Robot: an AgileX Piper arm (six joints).
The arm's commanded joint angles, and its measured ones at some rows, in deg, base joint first. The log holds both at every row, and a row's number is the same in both.
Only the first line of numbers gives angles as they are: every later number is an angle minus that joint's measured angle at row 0.
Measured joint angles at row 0:
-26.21, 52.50, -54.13, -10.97, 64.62, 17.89
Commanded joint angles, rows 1 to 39:
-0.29, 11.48, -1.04, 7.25, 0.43, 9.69
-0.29, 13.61, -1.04, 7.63, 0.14, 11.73
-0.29, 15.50, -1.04, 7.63, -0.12, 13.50
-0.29, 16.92, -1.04, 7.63, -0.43, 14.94
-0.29, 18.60, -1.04, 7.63, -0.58, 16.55
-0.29, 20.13, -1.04, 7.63, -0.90, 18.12
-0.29, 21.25, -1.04, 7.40, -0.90, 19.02
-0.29, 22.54, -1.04, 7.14, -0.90, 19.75
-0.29, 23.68, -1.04, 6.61, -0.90, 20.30
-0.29, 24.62, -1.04, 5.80, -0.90, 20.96
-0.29, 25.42, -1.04, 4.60, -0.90, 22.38
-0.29, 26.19, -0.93, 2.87, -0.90, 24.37
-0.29, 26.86, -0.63, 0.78, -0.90, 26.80
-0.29, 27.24, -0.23, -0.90, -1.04, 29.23
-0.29, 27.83, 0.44, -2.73, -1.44, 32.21
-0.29, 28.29, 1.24, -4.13, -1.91, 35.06
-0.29, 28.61, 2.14, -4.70, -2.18, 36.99
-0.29, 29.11, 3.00, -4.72, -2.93, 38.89
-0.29, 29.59, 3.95, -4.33, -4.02, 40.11
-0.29, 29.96, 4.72, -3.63, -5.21, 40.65
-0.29, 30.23, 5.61, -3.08, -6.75, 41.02
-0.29, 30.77, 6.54, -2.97, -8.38, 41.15
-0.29, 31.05, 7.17, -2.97, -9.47, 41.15
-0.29, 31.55, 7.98, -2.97, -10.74, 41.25
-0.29, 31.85, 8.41, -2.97, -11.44, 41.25
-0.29, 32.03, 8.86, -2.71, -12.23, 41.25
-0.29, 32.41, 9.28, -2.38, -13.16, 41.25
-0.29, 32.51, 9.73, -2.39, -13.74, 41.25
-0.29, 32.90, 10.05, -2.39, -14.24, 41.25
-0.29, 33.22, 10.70, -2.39, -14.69, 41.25
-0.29, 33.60, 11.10, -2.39, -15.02, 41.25
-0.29, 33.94, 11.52, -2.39, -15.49, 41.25
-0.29, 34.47, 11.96, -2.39, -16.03, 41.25
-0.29, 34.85, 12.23, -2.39, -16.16, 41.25
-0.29, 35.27, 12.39, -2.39, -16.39, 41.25
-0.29, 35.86, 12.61, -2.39, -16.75, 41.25
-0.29, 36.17, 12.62, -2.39, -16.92, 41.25
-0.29, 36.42, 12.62, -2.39, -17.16, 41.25
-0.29, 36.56, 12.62, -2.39, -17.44, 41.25
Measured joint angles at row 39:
0.00, 35.61, 12.29, -2.31, -16.20, 41.08
